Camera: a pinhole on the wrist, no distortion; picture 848 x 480 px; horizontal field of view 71.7 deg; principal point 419.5 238.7 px. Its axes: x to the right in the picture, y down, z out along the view. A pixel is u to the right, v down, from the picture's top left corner.
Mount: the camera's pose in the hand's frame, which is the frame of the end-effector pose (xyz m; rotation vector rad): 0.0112 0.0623 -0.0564 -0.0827 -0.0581 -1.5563
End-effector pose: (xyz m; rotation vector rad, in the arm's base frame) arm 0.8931 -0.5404 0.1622 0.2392 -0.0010 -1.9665
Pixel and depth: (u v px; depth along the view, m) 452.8 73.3 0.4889
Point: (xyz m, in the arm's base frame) 0.9348 -0.5108 0.6169
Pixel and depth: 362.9 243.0 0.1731
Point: 0.9542 -0.6042 0.2824
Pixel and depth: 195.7 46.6 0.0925
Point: 0.9903 -0.5695 0.2094
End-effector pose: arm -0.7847 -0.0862 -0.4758 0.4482 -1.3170 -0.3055
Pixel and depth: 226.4 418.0 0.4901
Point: -1.1595 0.0139 -0.1274
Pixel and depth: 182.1 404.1 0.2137
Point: -0.9175 0.0065 -0.3046
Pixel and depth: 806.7 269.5 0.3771
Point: -1.1016 -0.2858 -0.4510
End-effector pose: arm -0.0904 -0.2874 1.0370 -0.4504 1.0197 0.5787
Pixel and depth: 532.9 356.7 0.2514
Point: 0.0422 -0.1250 1.0654
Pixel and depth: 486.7 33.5 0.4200
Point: 0.0687 -0.0586 1.3149
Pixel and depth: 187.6 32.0 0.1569
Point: -0.1326 -0.1354 1.1068
